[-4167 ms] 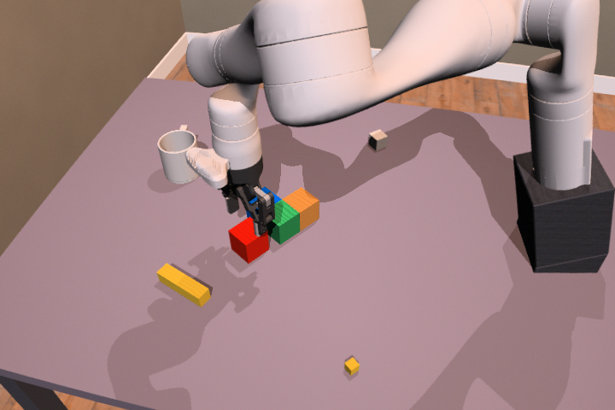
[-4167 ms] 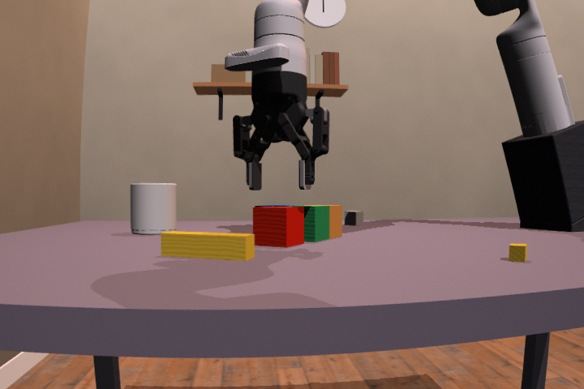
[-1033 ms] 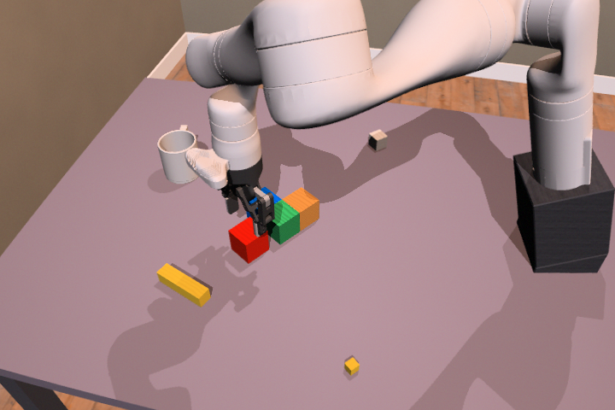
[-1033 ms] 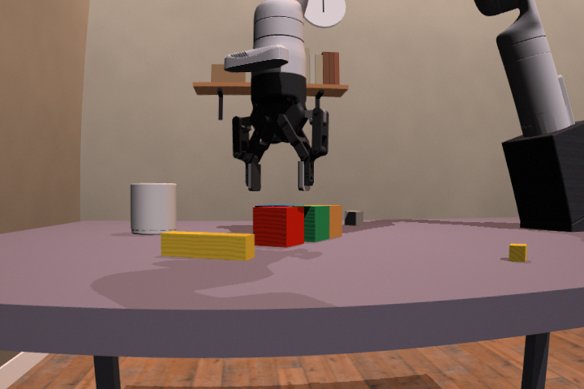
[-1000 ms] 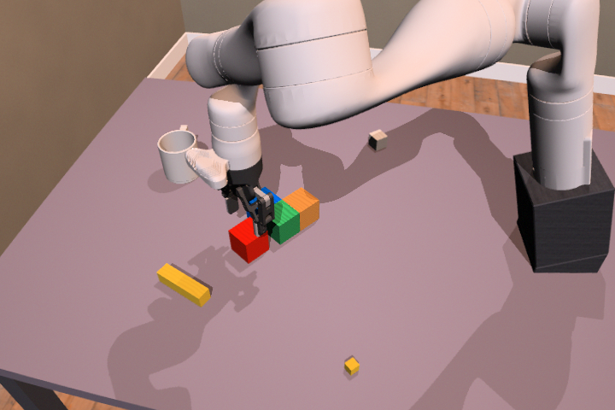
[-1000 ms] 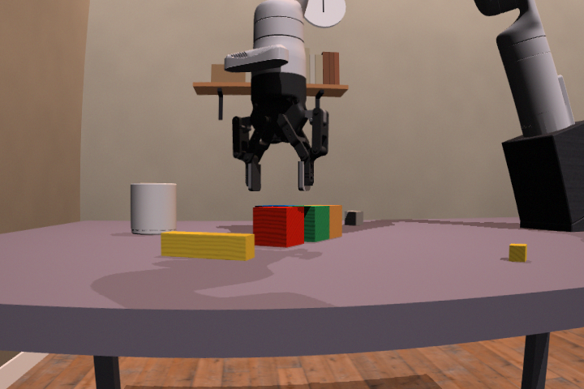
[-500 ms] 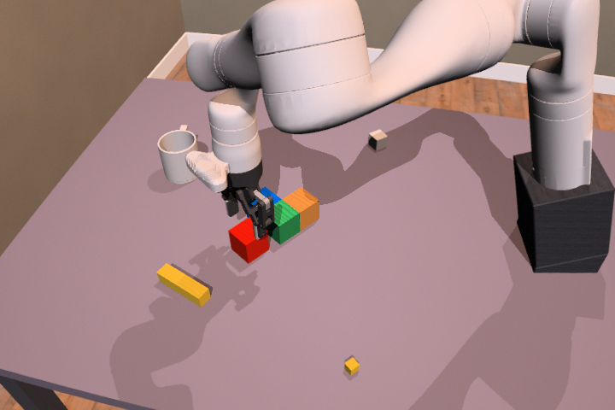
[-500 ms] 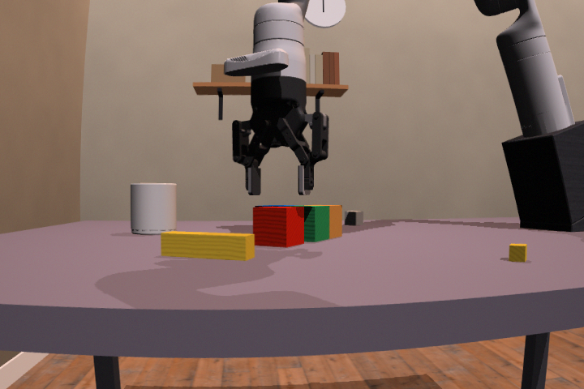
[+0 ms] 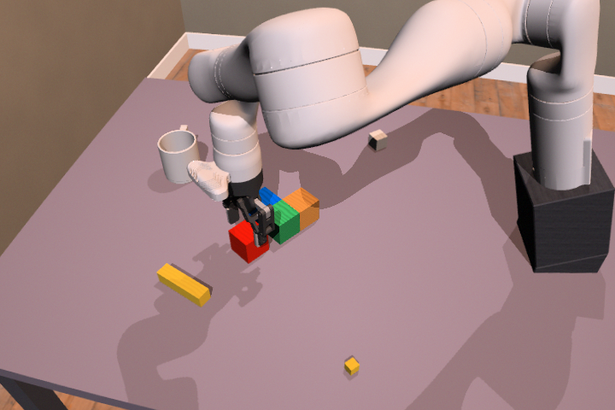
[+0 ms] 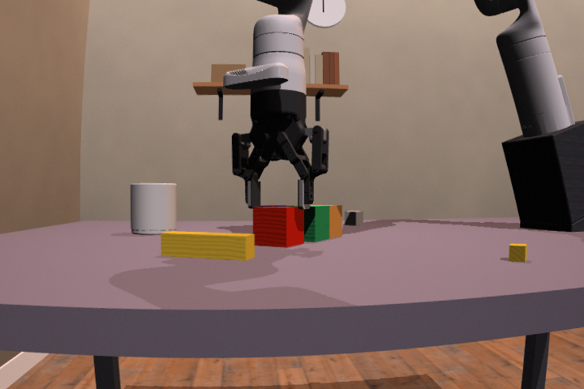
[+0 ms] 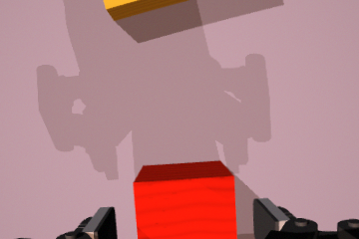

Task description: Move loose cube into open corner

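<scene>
The red cube is 30 mm below my hand. From my hand the other things lie so: orange cube: 110 mm to the right, 50 mm behind, 30 mm below; then blue cube: 90 mm to the right, 30 mm below, 10 mm ahead; then green cube: 70 mm to the right, 30 mm below, 30 mm behind.
</scene>
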